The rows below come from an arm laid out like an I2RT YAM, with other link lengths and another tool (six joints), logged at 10 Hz.
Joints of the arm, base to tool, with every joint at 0 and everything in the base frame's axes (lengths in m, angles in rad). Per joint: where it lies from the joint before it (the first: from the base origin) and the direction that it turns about. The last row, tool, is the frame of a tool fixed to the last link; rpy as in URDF.
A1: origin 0.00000 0.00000 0.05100 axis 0 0 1
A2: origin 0.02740 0.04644 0.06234 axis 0 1 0
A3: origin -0.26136 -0.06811 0.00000 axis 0 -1 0
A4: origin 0.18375 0.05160 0.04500 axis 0 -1 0
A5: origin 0.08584 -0.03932 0.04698 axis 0 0 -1
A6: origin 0.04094 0.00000 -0.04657 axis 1 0 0
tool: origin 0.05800 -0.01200 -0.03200 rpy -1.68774 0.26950 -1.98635
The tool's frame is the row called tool.
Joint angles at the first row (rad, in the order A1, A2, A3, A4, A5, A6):
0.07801, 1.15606, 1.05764, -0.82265, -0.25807, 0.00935
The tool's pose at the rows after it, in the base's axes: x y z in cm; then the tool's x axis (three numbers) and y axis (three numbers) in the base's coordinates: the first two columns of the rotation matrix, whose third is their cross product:
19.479, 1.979, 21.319, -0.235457, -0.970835, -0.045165, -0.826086, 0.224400, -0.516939
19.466, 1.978, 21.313, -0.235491, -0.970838, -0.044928, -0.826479, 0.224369, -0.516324
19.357, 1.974, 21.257, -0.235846, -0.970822, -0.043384, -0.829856, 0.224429, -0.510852
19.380, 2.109, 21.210, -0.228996, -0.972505, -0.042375, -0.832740, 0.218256, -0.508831
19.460, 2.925, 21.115, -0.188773, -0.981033, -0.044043, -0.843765, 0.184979, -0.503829
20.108, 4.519, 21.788, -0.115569, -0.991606, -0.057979, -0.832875, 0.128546, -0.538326
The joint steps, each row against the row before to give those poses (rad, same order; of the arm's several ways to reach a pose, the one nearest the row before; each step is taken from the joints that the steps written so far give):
0.00001, 0.00001, 0.00000, 0.00001, 0.00001, 0.00000
0.00000, -0.00001, 0.00002, -0.00080, 0.00000, 0.00000
-0.00003, -0.00001, -0.00004, -0.00645, -0.00040, 0.00036
0.00688, 0.00305, 0.00004, 0.00034, 0.00001, -0.00037
0.03891, 0.01031, 0.00153, 0.00382, -0.00420, 0.00000
0.07285, 0.00994, 0.02021, 0.03322, -0.00001, 0.00113

